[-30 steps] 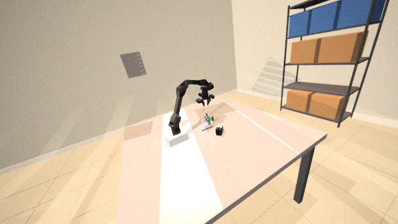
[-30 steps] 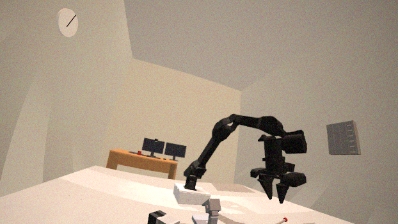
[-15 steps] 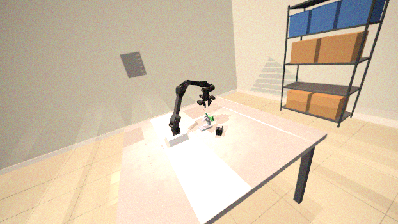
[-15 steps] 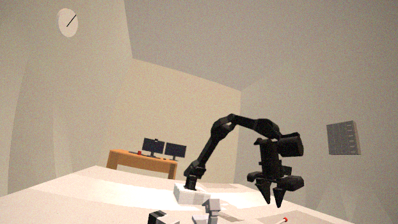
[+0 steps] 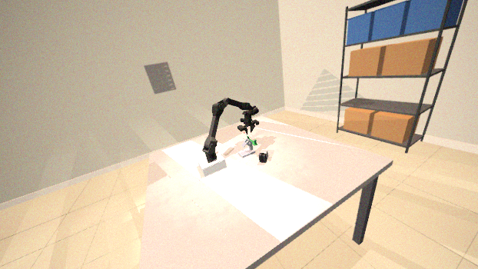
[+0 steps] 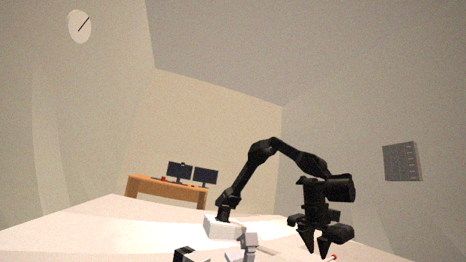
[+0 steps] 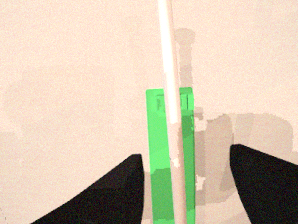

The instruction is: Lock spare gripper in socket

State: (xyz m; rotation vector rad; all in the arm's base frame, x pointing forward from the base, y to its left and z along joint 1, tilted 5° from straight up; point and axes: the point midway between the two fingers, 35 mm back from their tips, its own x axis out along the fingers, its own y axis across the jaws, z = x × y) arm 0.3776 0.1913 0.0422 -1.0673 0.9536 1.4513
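Now: the green part 50 mm below my gripper tip and 40 mm to the right of it. The rest, counted from my gripper tip: spare gripper (320 mm to the right, 40 mm below, 30 mm behind); mount (170 mm to the right, 90 mm behind, 20 mm below).
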